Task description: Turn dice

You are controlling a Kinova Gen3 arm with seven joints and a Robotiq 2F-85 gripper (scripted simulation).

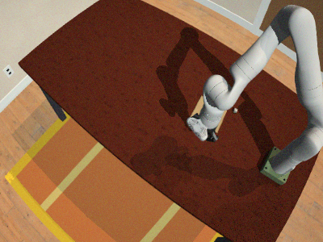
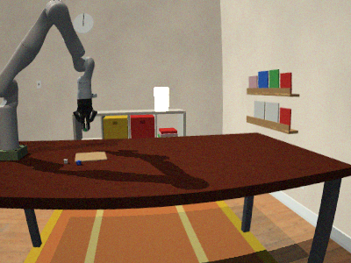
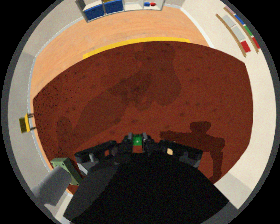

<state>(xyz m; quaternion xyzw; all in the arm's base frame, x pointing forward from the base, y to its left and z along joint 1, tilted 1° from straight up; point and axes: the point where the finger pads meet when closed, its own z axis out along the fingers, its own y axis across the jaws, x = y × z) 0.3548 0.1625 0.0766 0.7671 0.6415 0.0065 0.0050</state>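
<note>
Right now my hand is 5 cm short of the tan mat, 16 cm to the left of it and 11 cm above it. Also, from my hand: white die 3 cm behind, 25 cm to the right, 11 cm below; green die 1 cm below; blue die 3 cm ahead, 27 cm to the right, 11 cm below.
</note>
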